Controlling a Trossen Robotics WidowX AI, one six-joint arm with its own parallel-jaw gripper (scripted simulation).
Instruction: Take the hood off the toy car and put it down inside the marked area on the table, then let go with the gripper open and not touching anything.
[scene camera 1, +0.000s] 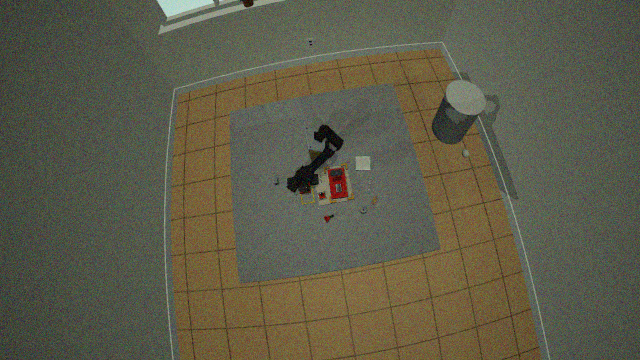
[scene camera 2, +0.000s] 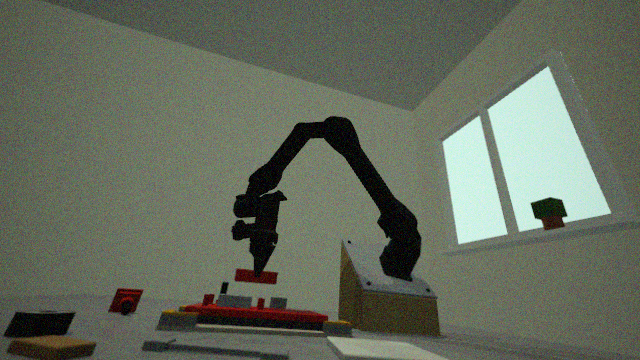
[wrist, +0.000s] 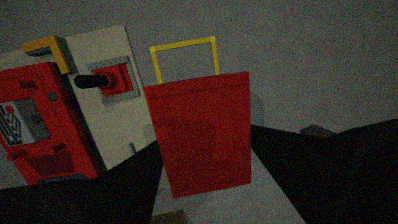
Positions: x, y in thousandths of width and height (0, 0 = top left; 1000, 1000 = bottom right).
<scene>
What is my gripper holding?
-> A red hood.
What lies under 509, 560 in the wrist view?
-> A red hood.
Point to my gripper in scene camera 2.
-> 401, 771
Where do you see my gripper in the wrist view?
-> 514, 609
</scene>
